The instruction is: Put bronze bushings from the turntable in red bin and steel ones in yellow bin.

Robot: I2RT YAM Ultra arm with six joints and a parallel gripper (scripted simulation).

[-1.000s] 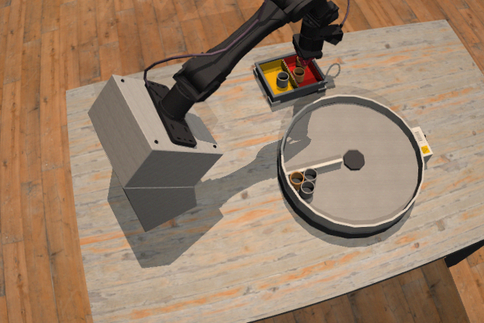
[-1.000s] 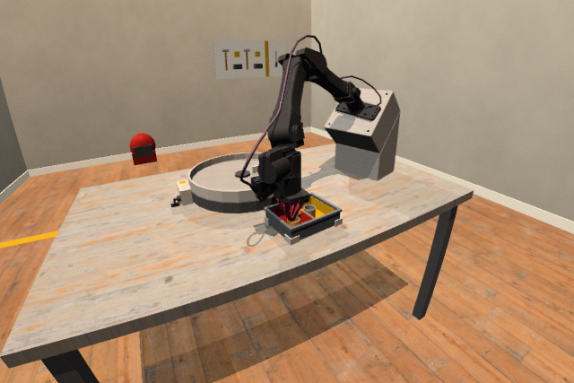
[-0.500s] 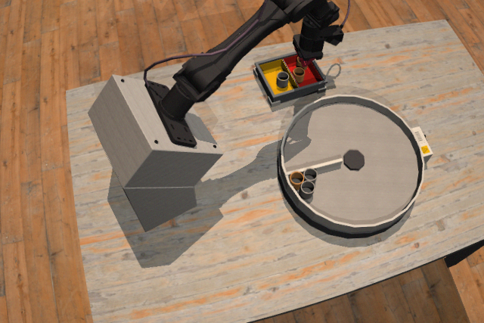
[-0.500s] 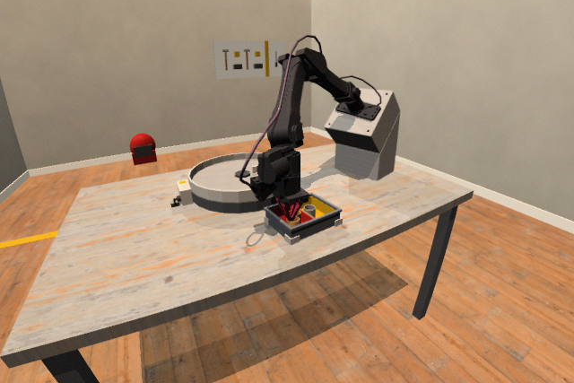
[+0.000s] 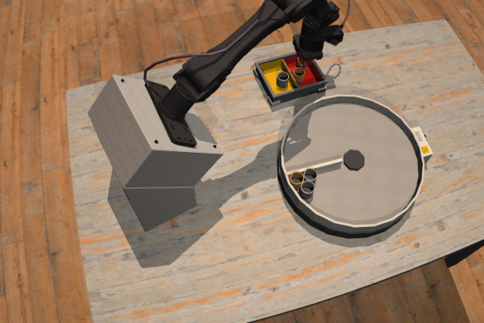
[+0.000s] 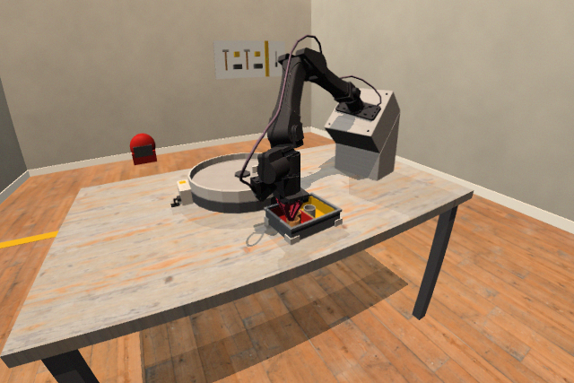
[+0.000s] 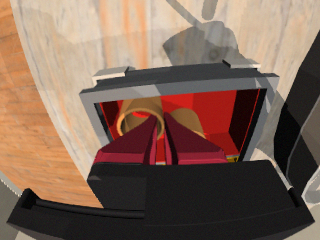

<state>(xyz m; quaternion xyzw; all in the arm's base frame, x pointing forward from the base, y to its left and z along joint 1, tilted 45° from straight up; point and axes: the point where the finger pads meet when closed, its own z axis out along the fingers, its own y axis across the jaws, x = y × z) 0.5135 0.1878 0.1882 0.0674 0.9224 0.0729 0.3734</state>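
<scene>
Right now the red bin is 30 mm below my hand, 20 mm to the right of it and 10 mm behind it. From my hand the other things lie so: turntable: 370 mm to the right, 20 mm behind, 10 mm above; two-part bin tray: 60 mm behind, 20 mm to the right, 20 mm below; yellow bin: 100 mm behind, 30 mm below, 20 mm to the right.
</scene>
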